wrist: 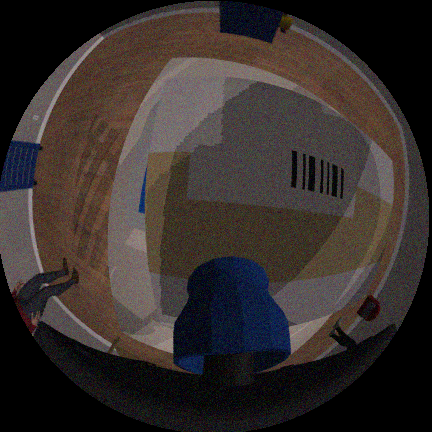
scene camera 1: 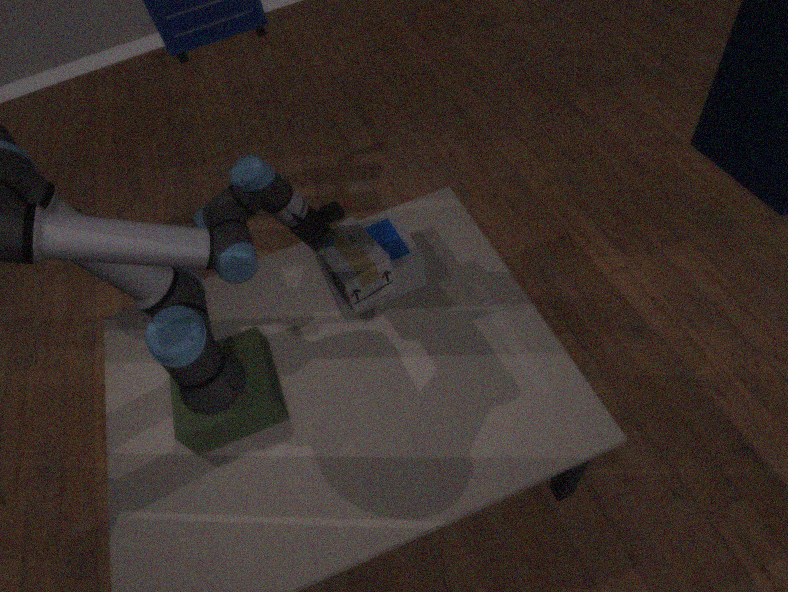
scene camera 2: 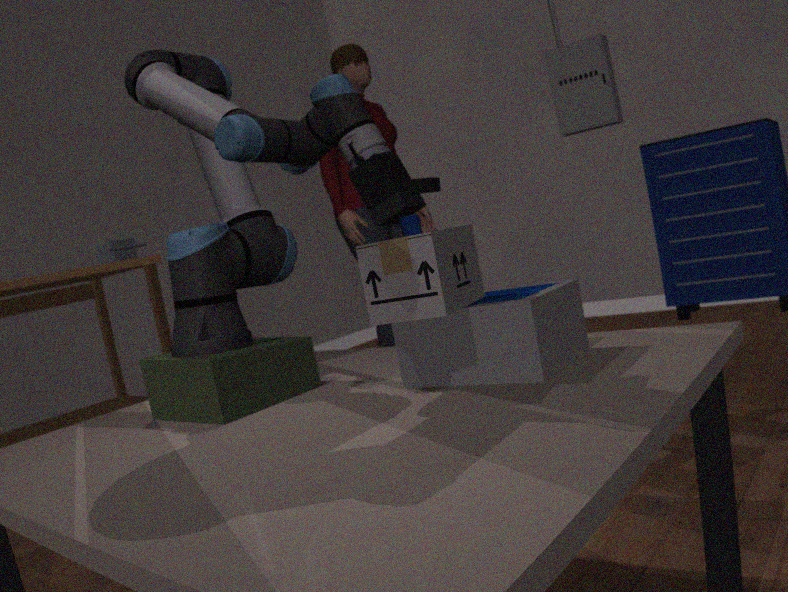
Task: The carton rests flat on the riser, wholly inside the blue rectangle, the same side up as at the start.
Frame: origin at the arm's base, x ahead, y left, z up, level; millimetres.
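Where they show: end effector, tool point: [wrist: 228, 273] [scene camera 1: 329, 243]; arm's base, origin of the base link: [scene camera 1: 214, 385] [scene camera 2: 212, 349].
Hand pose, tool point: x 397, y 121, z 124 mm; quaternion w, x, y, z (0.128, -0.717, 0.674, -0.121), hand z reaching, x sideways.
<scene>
Things, the pixels of their centre, and the offset from my tool point. Level surfaces: height alone.
- white carton, body centre: [wrist: 286, 212] [scene camera 2: 423, 272] [scene camera 1: 353, 264] dy -50, dx +29, dz -52 mm
- grey riser, body centre: [scene camera 2: 492, 332] [scene camera 1: 369, 263] dy +31, dx +90, dz -172 mm
- blue rectangle, body centre: [wrist: 207, 147] [scene camera 2: 485, 297] [scene camera 1: 365, 249] dy +31, dx +90, dz -113 mm
- table, its level: dz -232 mm
The white carton [scene camera 1: 356, 262] [scene camera 2: 402, 284] [wrist: 240, 180], with brown tape and black up-arrows, sits upright on the grey riser [scene camera 1: 410, 275] [scene camera 2: 509, 344]. It overhangs the riser's left side in the scene camera 2 view. The blue rectangle [scene camera 1: 387, 238] [scene camera 2: 519, 293] [wrist: 143, 195] on the riser's top shows beside the carton, which covers part of it; the carton extends outside it. My gripper's blue suction cup [scene camera 1: 328, 242] [scene camera 2: 411, 224] [wrist: 230, 305] is pressed on the carton's top face and holds it. The contact edge is partly hidden.
The green base block [scene camera 1: 264, 375] [scene camera 2: 267, 375] carries the arm on the table [scene camera 1: 394, 420] [scene camera 2: 318, 477]. A person in red [scene camera 2: 340, 184] [wrist: 30, 305] stands behind. A blue cabinet [scene camera 1: 210, 22] [scene camera 2: 719, 216] [wrist: 19, 166] stands at the wall, and a wooden bench [scene camera 2: 108, 331] stands at left.
</scene>
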